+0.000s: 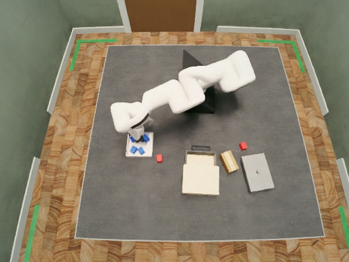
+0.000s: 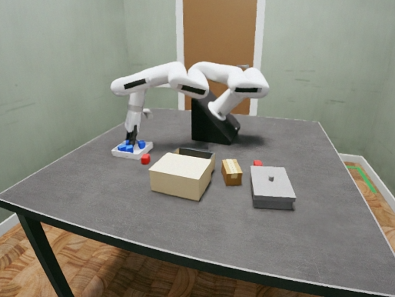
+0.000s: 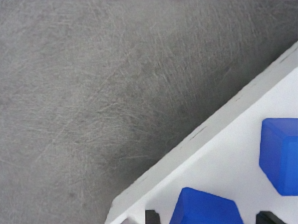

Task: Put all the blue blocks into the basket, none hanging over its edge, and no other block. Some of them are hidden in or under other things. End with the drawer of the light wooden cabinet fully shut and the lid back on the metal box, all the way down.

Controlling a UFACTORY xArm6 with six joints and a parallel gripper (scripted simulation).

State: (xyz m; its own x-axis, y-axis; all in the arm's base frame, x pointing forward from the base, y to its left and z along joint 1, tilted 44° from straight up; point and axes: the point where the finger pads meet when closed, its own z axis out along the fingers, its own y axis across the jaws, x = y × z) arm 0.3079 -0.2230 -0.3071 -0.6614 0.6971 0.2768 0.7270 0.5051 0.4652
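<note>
Right now the white basket is 4 cm ahead of my hand, 3 cm to the left of it and 3 cm below it. From my hand the other things lie so: flat lid: 67 cm to the left, 21 cm ahead; light wooden cabinet: 36 cm to the left, 20 cm ahead; brown cardboard box: 53 cm to the left, 15 cm ahead, 1 cm below.
</note>
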